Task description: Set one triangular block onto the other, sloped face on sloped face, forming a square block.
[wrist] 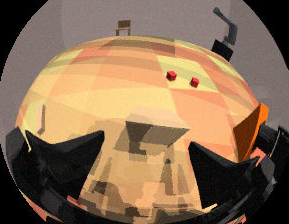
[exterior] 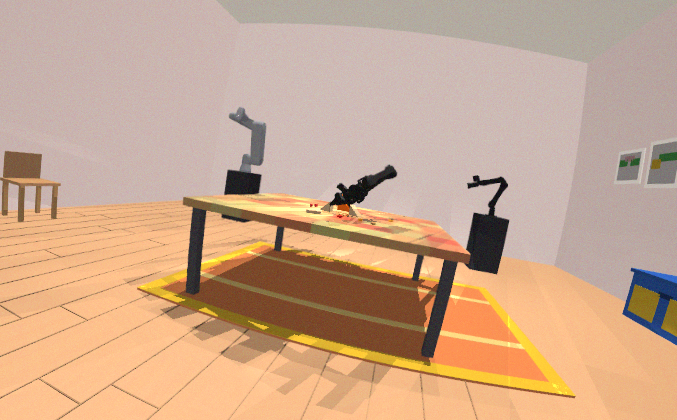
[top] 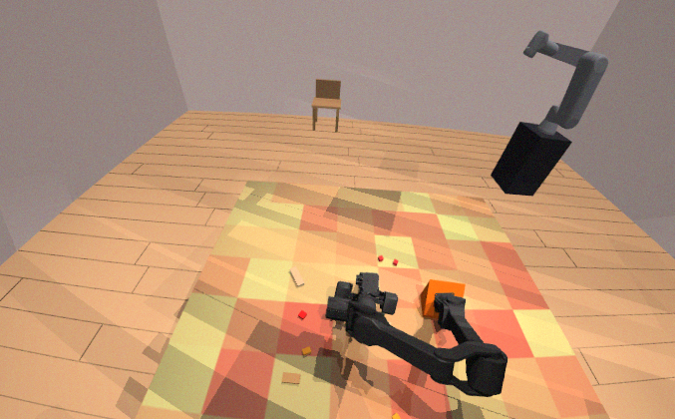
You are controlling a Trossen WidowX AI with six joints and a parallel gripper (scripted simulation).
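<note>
The wedge-shaped block is 10 mm behind my gripper tip, 20 mm to the right of it and 30 mm below it. Also, from my gripper tip: brown flat piece: 210 mm ahead, 270 mm to the left, 40 mm below; pale flat strip: 240 mm ahead, 50 mm to the right, 30 mm below.
</note>
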